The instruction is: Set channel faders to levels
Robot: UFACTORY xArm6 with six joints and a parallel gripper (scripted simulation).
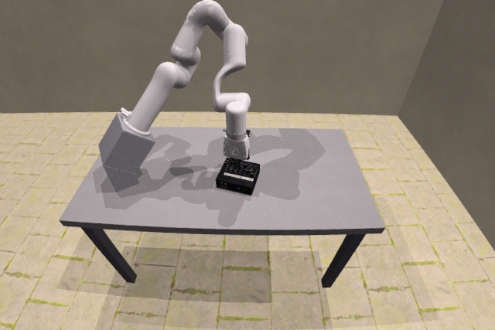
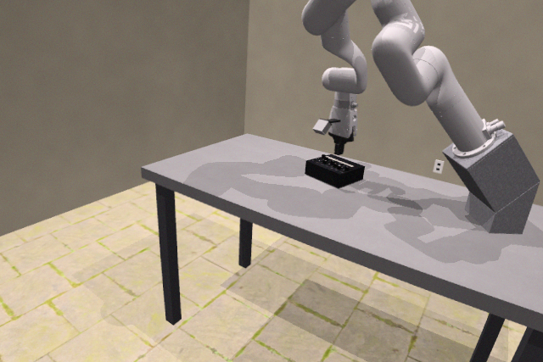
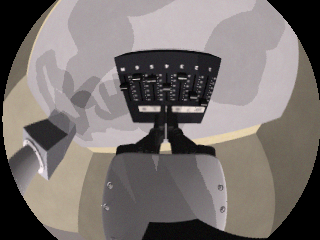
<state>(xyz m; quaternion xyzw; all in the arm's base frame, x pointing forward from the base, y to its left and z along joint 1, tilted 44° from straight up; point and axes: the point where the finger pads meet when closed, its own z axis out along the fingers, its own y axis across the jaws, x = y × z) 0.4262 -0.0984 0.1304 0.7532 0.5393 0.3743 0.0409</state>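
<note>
Now: the fader 5 cm below my hand, 3 cm to the left of it and 1 cm ahead of it. Also, from my hand: fader cap: 5 cm below, 5 cm ahead, 1 cm to the left.
</note>
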